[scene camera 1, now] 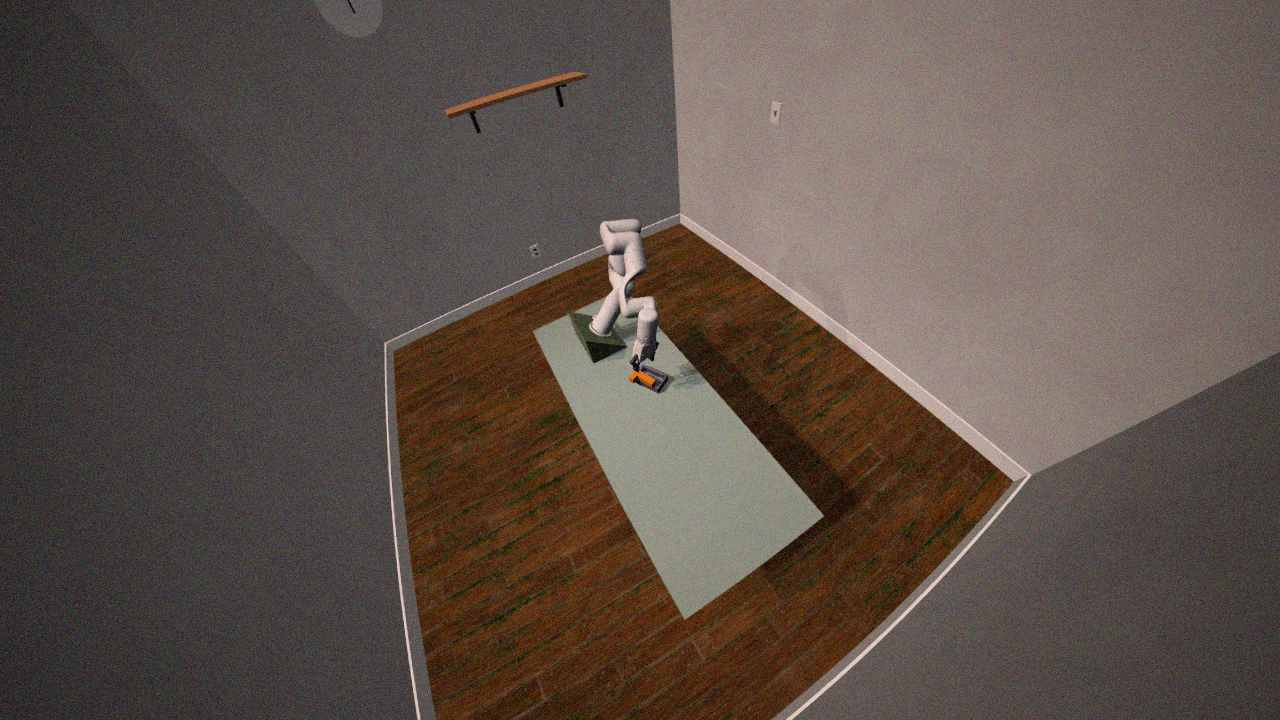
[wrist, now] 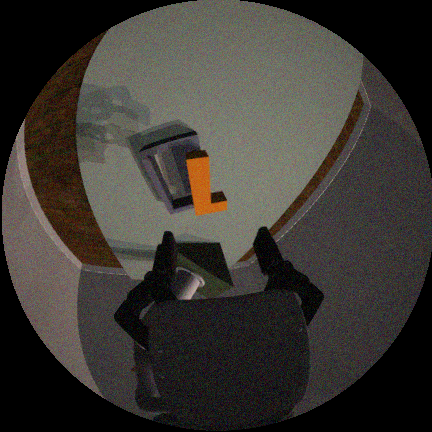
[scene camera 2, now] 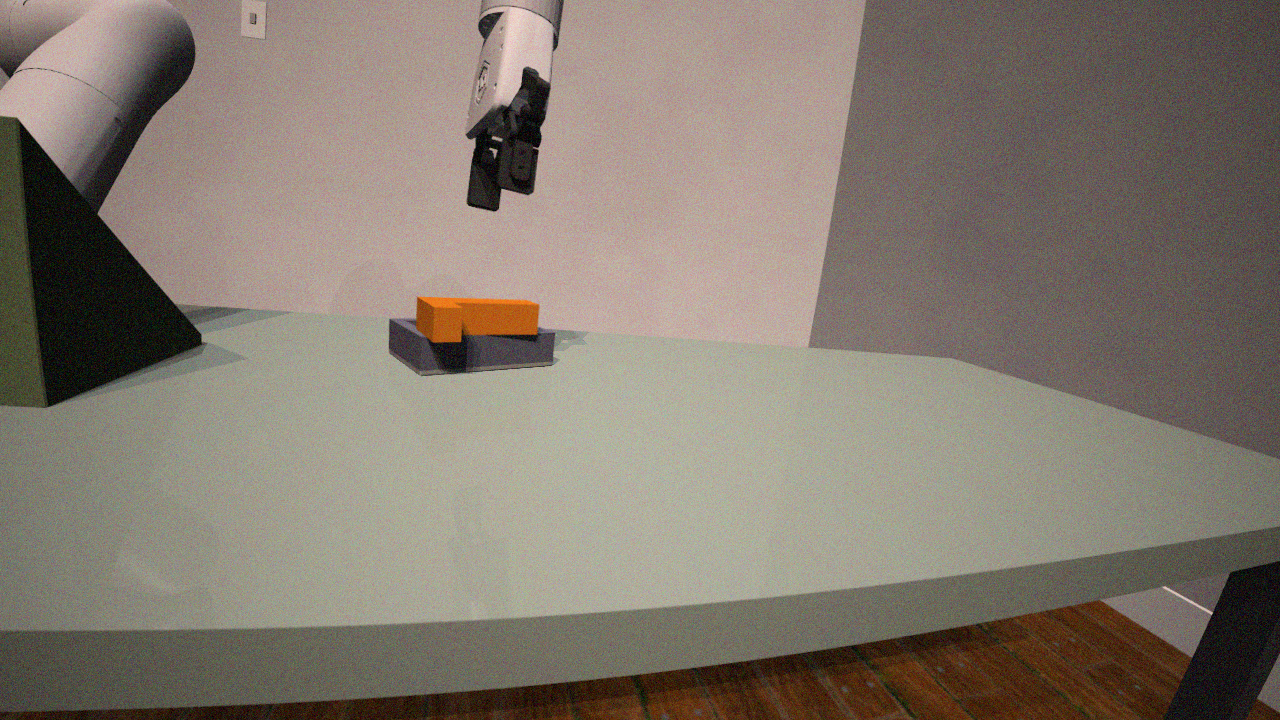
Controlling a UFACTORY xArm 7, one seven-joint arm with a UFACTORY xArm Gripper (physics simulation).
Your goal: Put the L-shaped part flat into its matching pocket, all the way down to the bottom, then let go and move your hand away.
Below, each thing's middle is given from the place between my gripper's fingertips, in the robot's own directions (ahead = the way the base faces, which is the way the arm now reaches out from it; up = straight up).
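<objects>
Orange L-shaped part (scene camera 2: 439,319): from my hand, 2 cm to the right, 1 cm behind, 11 cm below.
</objects>
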